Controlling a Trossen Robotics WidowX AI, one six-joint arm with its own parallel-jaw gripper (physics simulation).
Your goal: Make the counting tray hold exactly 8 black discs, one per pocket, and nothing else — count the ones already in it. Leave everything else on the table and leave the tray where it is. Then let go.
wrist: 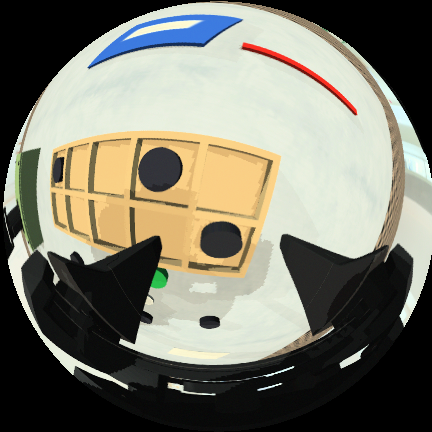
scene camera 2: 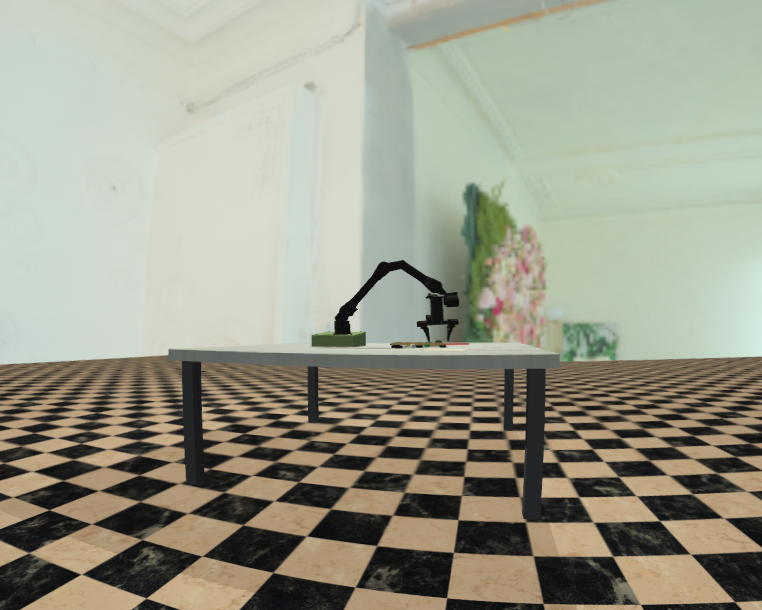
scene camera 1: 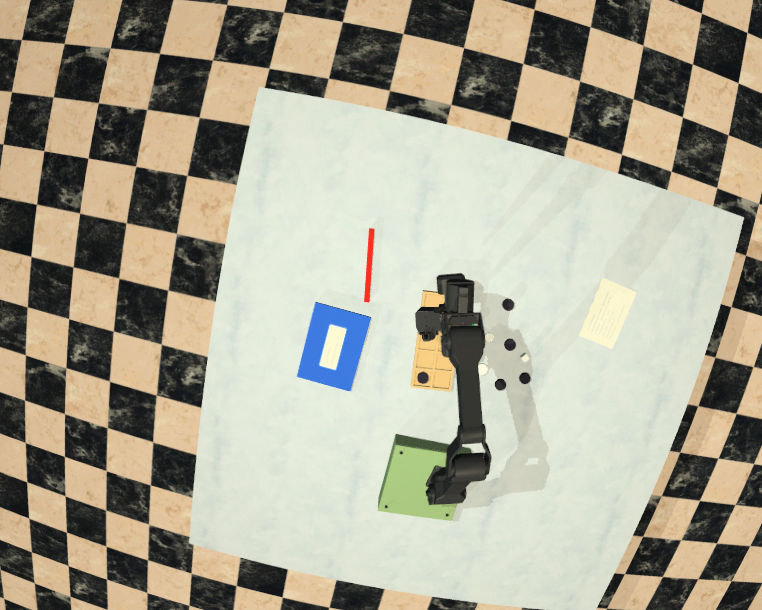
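The tan counting tray (scene camera 1: 442,379) (wrist: 233,180) has two rows of five pockets. In the wrist view, one black disc (wrist: 58,170) lies in the far-left pocket of the upper row, another black disc (wrist: 160,169) in that row's fourth pocket, and a third black disc (wrist: 221,240) in the right end pocket of the lower row. My gripper (scene camera 2: 438,340) (wrist: 221,241) is open, low over the tray's right end, its fingers wide apart with nothing gripped. Loose black discs (scene camera 1: 508,304) (scene camera 1: 509,344) (scene camera 1: 524,377) (scene camera 1: 500,384) lie beside the tray. My arm hides part of the tray in scene camera 1.
A green disc (wrist: 159,278) lies near the tray beside my left finger. Pale discs (scene camera 1: 483,368) (scene camera 1: 489,337) and a small white piece (scene camera 1: 524,357) lie near the black ones. A blue rectangle (scene camera 1: 309,356) (wrist: 175,41), a red stick (scene camera 1: 369,265) (wrist: 305,72) and a paper sheet (scene camera 1: 608,312) lie farther out.
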